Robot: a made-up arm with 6 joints. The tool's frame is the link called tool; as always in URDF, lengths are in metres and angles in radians.
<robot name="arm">
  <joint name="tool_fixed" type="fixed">
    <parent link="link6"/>
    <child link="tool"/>
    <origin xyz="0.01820 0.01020 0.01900" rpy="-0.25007 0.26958 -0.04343"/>
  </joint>
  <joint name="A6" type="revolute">
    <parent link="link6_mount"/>
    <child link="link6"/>
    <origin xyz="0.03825 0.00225 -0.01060"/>
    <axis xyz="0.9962 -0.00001 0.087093"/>
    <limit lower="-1.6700" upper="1.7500" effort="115" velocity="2.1"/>
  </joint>
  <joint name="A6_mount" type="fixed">
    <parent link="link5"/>
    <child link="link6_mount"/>
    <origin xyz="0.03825 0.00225 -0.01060"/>
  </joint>
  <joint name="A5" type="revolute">
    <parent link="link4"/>
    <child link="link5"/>
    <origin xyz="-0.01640 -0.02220 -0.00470"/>
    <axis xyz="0.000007 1 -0.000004"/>
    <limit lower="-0.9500" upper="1.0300" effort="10" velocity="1.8"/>
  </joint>
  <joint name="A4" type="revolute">
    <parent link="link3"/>
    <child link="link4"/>
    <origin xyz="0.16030 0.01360 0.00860"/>
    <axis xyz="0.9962 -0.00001 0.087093"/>
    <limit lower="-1.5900" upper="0.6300" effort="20" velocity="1.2"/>
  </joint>
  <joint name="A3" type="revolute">
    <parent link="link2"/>
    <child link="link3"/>
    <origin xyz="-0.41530 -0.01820 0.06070"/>
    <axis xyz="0.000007 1 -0.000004"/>
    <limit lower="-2.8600" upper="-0.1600" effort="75" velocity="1"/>
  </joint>
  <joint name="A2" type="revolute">
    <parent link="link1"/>
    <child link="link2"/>
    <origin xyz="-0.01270 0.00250 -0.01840"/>
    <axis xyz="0.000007 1 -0.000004"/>
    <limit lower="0.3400" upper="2.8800" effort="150" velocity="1.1"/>
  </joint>
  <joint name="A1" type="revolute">
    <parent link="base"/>
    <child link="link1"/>
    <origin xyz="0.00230 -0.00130 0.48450"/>
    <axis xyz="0 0 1"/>
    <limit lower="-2.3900" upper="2.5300" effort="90" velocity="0.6"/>
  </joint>
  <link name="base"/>
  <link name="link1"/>
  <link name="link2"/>
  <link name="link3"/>
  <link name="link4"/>
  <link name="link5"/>
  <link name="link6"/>
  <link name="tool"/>
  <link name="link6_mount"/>
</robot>
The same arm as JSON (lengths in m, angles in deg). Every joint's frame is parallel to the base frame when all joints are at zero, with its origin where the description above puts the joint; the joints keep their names.
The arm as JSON. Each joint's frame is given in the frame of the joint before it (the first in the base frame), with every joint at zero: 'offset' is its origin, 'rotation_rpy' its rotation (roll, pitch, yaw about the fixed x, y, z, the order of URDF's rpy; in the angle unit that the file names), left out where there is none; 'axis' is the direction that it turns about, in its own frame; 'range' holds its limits. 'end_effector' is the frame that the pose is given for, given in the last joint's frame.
{
  "length_unit": "m",
  "angle_unit": "deg",
  "chain": [
    {
      "id": "A1",
      "offset": [
        0.0023,
        -0.0013,
        0.4845
      ],
      "axis": [
        0.0,
        0.0,
        1.0
      ],
      "range": [
        -136.94,
        144.96
      ]
    },
    {
      "id": "A2",
      "offset": [
        -0.0127,
        0.0025,
        -0.0184
      ],
      "axis": [
        0.0,
        1.0,
        0.0
      ],
      "range": [
        19.48,
        165.01
      ]
    },
    {
      "id": "A3",
      "offset": [
        -0.4153,
        -0.0182,
        0.0607
      ],
      "axis": [
        0.0,
        1.0,
        0.0
      ],
      "range": [
        -163.87,
        -9.17
      ]
    },
    {
      "id": "A4",
      "offset": [
        0.1603,
        0.0136,
        0.0086
      ],
      "axis": [
        0.9962,
        0.0,
        0.0871
      ],
      "range": [
        -91.1,
        36.1
      ]
    },
    {
      "id": "A5",
      "offset": [
        -0.0164,
        -0.0222,
        -0.0047
      ],
      "axis": [
        0.0,
        1.0,
        0.0
      ],
      "range": [
        -54.43,
        59.01
      ]
    },
    {
      "id": "A6",
      "offset": [
        0.0765,
        0.0045,
        -0.0212
      ],
      "axis": [
        0.9962,
        0.0,
        0.0871
      ],
      "range": [
        -95.68,
        100.27
      ]
    }
  ],
  "end_effector": {
    "offset": [
      0.0182,
      0.0102,
      0.019
    ],
    "rotation_rpy": [
      -14.33,
      15.45,
      -2.49
    ]
  }
}

